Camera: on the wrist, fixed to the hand. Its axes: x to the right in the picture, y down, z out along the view.
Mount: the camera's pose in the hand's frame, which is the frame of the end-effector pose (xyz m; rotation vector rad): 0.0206 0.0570 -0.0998 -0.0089 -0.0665 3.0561
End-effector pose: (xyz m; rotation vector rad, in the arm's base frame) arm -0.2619 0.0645 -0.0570 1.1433 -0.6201 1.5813
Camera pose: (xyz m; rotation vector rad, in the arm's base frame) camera -0.3511 0.1386 -0.0707 0.5138 1.1412 -1.2230
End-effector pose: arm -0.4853 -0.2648 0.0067 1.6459 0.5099 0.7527
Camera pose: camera -0.5465 -0.1934 0.0759 -0.6773 1.8947 -1.5677
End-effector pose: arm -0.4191 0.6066 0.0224 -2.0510 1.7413 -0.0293
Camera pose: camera -0.4978 0.5494 0.0870 1.8409 2.3531 0.7418
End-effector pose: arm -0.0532 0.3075 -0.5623 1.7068 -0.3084 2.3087
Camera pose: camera -0.1676 0.2868 -0.5726 0.1382 1.2826 -0.3169
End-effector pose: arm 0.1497 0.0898 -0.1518 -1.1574 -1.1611 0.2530
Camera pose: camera 0.2616 0.0715 -0.1798 1.5906 -1.4133 -2.0409
